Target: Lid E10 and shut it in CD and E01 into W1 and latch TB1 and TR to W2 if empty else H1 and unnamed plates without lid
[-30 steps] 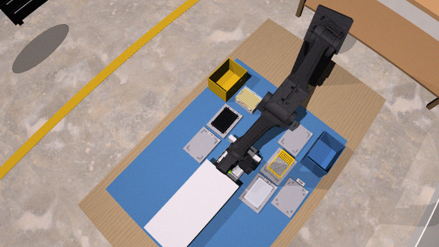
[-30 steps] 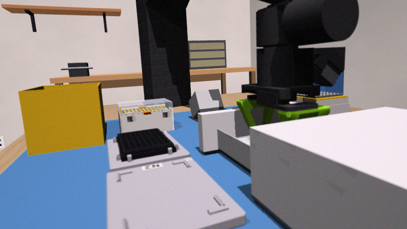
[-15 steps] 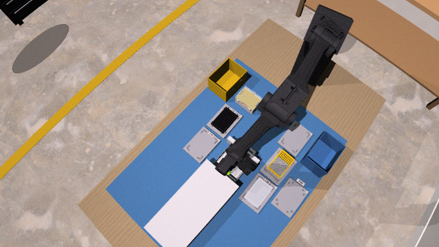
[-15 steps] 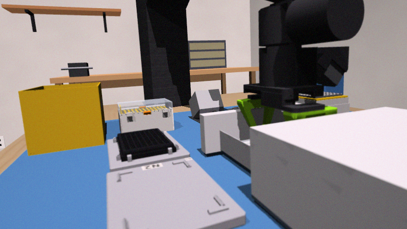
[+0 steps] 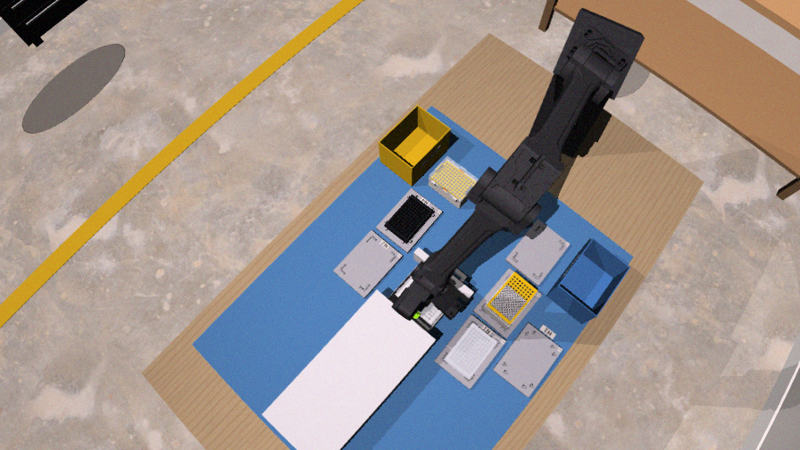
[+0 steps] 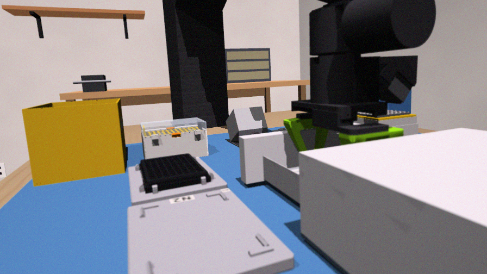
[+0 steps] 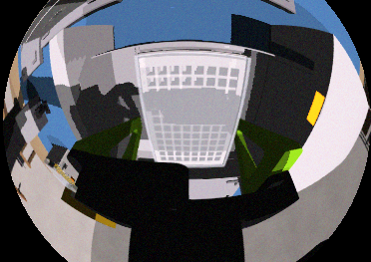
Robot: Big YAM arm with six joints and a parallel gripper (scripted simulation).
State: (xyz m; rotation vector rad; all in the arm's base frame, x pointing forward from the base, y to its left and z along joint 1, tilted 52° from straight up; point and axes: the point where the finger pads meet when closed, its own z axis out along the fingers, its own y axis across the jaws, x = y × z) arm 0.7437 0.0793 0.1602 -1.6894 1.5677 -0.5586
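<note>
Now: hand 10 mm to the right of the clear lid. From my hand the other things lie so: white assay plate (10 mm to the left); then white cooler CD (160 mm ahead, 40 mm to the left, 10 mm above); then cooler drawer (40 mm ahead, 10 mm to the left).
</note>
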